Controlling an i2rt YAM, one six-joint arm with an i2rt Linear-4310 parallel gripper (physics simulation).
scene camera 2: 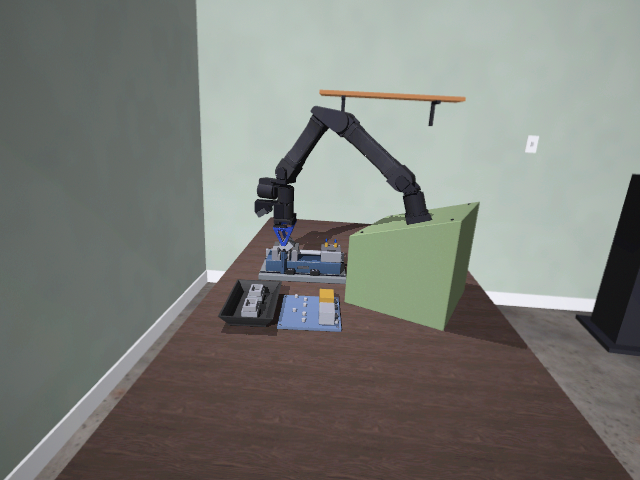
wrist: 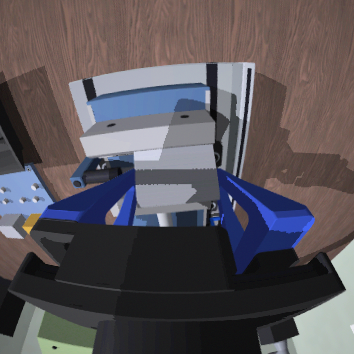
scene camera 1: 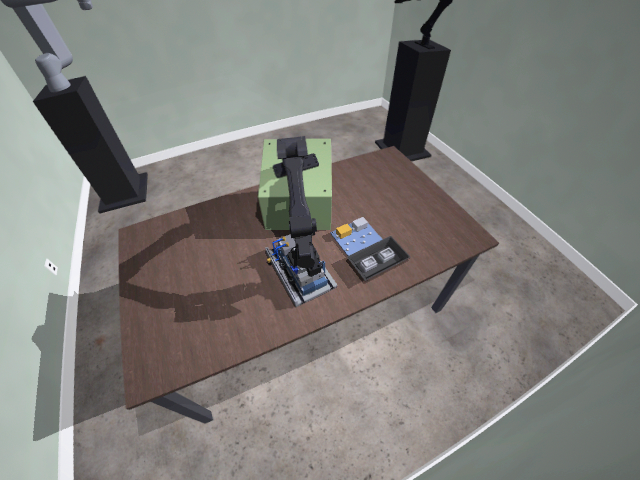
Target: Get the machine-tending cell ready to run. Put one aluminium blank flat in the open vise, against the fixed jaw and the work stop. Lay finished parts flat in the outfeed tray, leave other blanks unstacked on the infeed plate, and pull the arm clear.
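Seen in the pictures: gripper, fingertip midpoint: (scene camera 2: 285, 242) (wrist: 176, 174) (scene camera 1: 303, 270); arm's base, origin of the base link: (scene camera 2: 417, 217).
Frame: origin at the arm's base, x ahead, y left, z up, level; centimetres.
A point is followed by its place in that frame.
My gripper (scene camera 2: 283, 244) {x 44.0, y -11.5, z -16.0 cm} (wrist: 176, 174) {x 44.0, y -11.5, z -16.0 cm} points down over the vise (scene camera 2: 305, 264) {x 35.1, y -5.4, z -21.1 cm} (wrist: 150, 103) {x 48.5, y -9.1, z -20.3 cm}, its blue fingers shut on the sides of a grey aluminium blank (wrist: 176, 175) {x 44.6, y -11.4, z -15.1 cm}. In the wrist view the blank's far edge meets the fixed jaw (wrist: 147, 135); whether they touch is unclear. A narrow gap shows between the blank and the work stop (wrist: 102, 175) {x 43.2, y -5.3, z -16.7 cm}. The blank's underside is hidden. Two finished parts (scene camera 1: 368, 263) {x 45.6, y 16.6, z -23.0 cm} (scene camera 1: 386, 253) {x 43.7, y 26.3, z -22.9 cm} (scene camera 2: 251, 306) {x 43.0, y 28.4, z -21.5 cm} (scene camera 2: 255, 290) {x 46.2, y 15.4, z -23.1 cm} lie apart in the outfeed tray (scene camera 2: 225, 304) {x 50.4, y 28.2, z -22.1 cm}. Another grey blank (scene camera 1: 360, 224) {x 24.9, y 22.4, z -21.9 cm} (scene camera 2: 326, 313) {x 23.0, y 26.0, z -22.1 cm} (wrist: 12, 226) {x 25.5, y 20.5, z -22.0 cm} sits on the infeed plate (scene camera 2: 289, 323) {x 32.6, y 28.0, z -25.4 cm} (wrist: 19, 180) {x 35.0, y 15.3, z -25.4 cm}.
An orange block (scene camera 1: 343, 230) {x 25.6, y 13.4, z -21.9 cm} (scene camera 2: 326, 295) {x 24.5, y 15.7, z -21.8 cm} (wrist: 32, 223) {x 26.7, y 14.9, z -22.6 cm} sits beside the grey blank on the plate. The green pedestal (scene camera 1: 297, 209) (scene camera 2: 403, 268) {x 3.6, y 15.6, z -11.0 cm} carries the arm base behind the vise. The tray and plate stand beside the vise. A shelf (scene camera 2: 392, 95) hangs on the wall.
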